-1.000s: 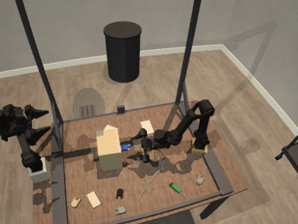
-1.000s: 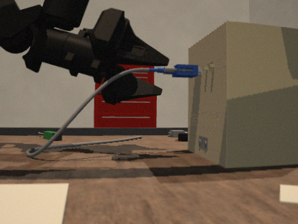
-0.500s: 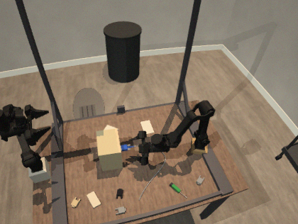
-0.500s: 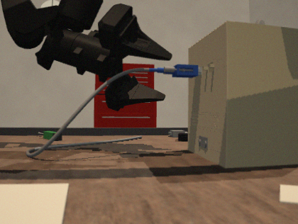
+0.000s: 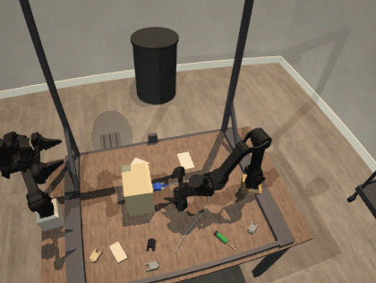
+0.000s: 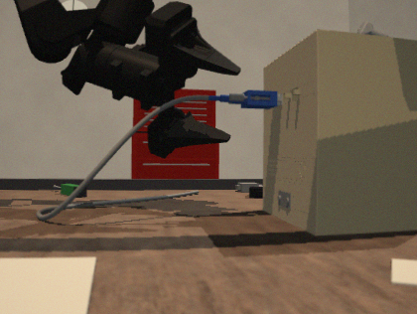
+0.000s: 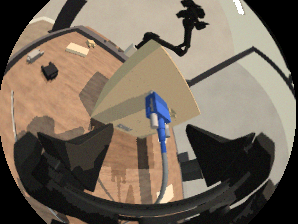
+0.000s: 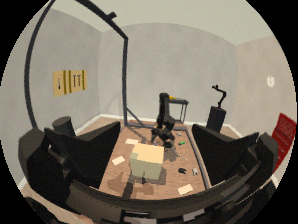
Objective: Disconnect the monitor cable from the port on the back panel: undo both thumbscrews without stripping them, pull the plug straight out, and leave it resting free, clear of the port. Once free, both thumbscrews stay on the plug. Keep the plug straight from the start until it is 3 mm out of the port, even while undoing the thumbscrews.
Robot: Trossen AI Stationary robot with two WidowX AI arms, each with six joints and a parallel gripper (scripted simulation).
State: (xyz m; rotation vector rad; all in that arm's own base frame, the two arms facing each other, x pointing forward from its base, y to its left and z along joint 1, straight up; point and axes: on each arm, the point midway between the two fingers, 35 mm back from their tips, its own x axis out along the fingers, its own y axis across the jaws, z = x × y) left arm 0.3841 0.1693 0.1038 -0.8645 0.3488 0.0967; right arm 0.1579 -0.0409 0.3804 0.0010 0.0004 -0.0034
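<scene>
The blue plug is 5 cm to the right of my left hand and 2 cm behind it. The rest, counted from my left hand: back panel (8 cm to the right, 4 cm below, 4 cm behind); then beige box (14 cm to the right, 5 cm behind, 4 cm below).
</scene>
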